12 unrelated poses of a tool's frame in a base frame.
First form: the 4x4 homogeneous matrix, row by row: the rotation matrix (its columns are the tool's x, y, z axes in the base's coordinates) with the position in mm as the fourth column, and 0 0 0 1 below. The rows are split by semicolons.
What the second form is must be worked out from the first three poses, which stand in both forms.
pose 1, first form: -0.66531 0.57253 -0.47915 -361.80; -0.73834 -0.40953 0.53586 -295.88; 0.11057 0.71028 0.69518 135.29; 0 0 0 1
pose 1, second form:
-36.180 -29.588 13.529
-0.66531 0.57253 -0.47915
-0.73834 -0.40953 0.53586
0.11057 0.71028 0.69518

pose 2, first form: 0.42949 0.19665 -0.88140 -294.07; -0.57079 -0.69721 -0.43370 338.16; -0.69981 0.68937 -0.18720 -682.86; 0 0 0 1
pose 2, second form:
-29.407 33.816 -68.286
0.42949 0.19665 -0.88140
-0.57079 -0.69721 -0.43370
-0.69981 0.68937 -0.18720

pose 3, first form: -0.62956 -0.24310 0.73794 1.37; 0.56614 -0.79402 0.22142 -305.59; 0.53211 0.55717 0.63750 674.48; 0 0 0 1
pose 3, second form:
0.137 -30.559 67.448
-0.62956 -0.24310 0.73794
0.56614 -0.79402 0.22142
0.53211 0.55717 0.63750

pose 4, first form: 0.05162 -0.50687 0.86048 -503.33; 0.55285 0.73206 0.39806 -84.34; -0.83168 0.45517 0.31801 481.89; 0 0 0 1
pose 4, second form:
-50.333 -8.434 48.189
0.05162 -0.50687 0.86048
0.55285 0.73206 0.39806
-0.83168 0.45517 0.31801

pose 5, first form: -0.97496 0.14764 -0.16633 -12.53; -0.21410 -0.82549 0.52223 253.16; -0.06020 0.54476 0.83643 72.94; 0 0 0 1
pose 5, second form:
-1.253 25.316 7.294
-0.97496 0.14764 -0.16633
-0.21410 -0.82549 0.52223
-0.06020 0.54476 0.83643

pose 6, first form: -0.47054 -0.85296 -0.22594 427.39; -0.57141 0.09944 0.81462 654.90; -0.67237 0.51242 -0.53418 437.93; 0 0 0 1
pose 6, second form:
42.739 65.490 43.793
-0.47054 -0.85296 -0.22594
-0.57141 0.09944 0.81462
-0.67237 0.51242 -0.53418

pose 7, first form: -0.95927 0.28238 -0.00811 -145.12; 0.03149 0.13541 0.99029 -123.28; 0.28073 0.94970 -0.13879 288.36; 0 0 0 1
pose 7, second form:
-14.512 -12.328 28.836
-0.95927 0.28238 -0.00811
0.03149 0.13541 0.99029
0.28073 0.94970 -0.13879

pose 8, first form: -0.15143 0.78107 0.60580 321.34; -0.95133 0.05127 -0.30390 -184.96; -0.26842 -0.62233 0.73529 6.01; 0 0 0 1
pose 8, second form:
32.134 -18.496 0.601
-0.15143 0.78107 0.60580
-0.95133 0.05127 -0.30390
-0.26842 -0.62233 0.73529

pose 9, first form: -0.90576 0.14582 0.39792 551.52; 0.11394 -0.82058 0.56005 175.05; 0.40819 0.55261 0.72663 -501.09; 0 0 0 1
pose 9, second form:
55.152 17.505 -50.109
-0.90576 0.14582 0.39792
0.11394 -0.82058 0.56005
0.40819 0.55261 0.72663

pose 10, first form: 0.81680 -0.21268 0.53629 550.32; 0.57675 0.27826 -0.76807 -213.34; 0.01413 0.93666 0.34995 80.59; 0 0 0 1
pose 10, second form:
55.032 -21.334 8.059
0.81680 -0.21268 0.53629
0.57675 0.27826 -0.76807
0.01413 0.93666 0.34995

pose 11, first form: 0.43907 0.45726 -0.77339 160.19; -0.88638 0.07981 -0.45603 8.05; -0.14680 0.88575 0.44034 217.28; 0 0 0 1
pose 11, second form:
16.019 0.805 21.728
0.43907 0.45726 -0.77339
-0.88638 0.07981 -0.45603
-0.14680 0.88575 0.44034

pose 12, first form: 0.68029 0.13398 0.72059 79.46; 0.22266 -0.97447 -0.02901 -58.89; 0.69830 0.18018 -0.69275 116.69; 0 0 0 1
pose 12, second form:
7.946 -5.889 11.669
0.68029 0.13398 0.72059
0.22266 -0.97447 -0.02901
0.69830 0.18018 -0.69275

